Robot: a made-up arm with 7 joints.
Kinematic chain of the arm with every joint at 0, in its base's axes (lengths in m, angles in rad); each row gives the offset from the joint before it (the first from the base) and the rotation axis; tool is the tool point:
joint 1: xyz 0 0 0 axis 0 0.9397 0.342
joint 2: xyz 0 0 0 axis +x
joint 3: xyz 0 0 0 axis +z
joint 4: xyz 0.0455 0 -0.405 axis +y
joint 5: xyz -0.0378 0 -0.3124 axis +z
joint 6: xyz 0 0 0 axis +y
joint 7: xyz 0 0 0 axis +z
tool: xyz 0 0 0
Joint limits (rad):
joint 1: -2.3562..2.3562
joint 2: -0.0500..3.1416
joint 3: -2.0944..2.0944
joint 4: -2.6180..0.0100
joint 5: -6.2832..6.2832
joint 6: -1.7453..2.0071
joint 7: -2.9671..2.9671
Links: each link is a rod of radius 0.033 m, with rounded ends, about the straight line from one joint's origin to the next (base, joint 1, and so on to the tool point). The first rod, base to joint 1, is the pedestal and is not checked.
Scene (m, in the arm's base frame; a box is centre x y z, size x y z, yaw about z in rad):
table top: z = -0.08
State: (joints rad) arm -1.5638 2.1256 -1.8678 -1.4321 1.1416 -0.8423 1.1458
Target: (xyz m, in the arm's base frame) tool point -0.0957 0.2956 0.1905
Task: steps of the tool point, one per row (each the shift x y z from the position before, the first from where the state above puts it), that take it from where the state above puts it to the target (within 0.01 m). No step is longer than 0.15 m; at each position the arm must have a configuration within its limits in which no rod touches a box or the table.
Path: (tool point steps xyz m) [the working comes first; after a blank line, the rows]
Joints at the target: -1.6481 3.0987 -1.2786 -2.3450 1.1416 -0.8423 1.1458
Straight joint move there: clear.

1: -0.0860 -0.0325 0.0437
2: -0.0880 -0.0536 0.0366
3: -0.0825 -0.0743 0.0213
4: -0.0666 -0.0905 0.0006

